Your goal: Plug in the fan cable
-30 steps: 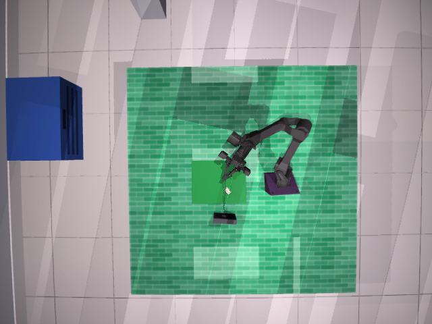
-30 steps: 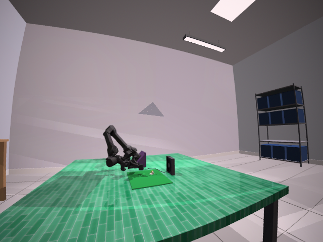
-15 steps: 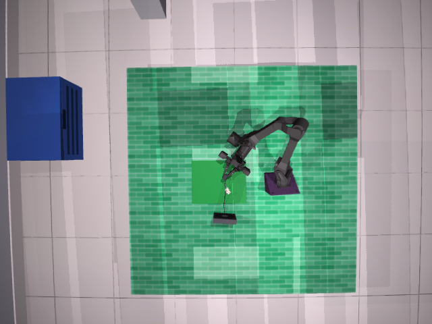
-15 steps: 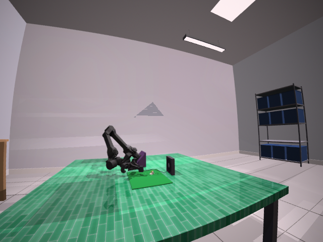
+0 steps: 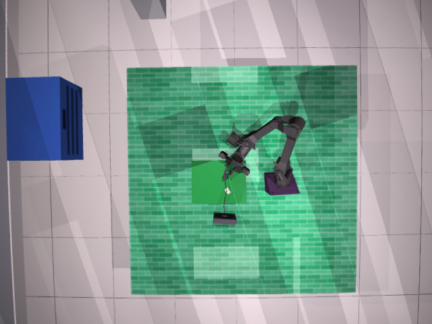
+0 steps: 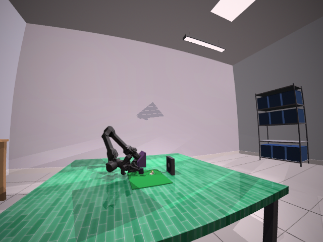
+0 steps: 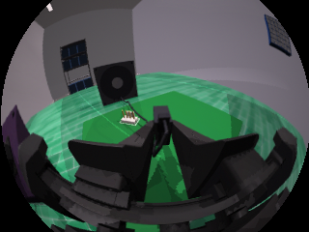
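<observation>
Right now my gripper tip is 40 mm short of the green board, 30 mm to the right of it and 60 mm above it. From my gripper tip the other things lie so: dark plug 10 mm below; then black fan 30 mm ahead, 220 mm to the left, 10 mm above; then fan header 90 mm to the left, 50 mm below.
</observation>
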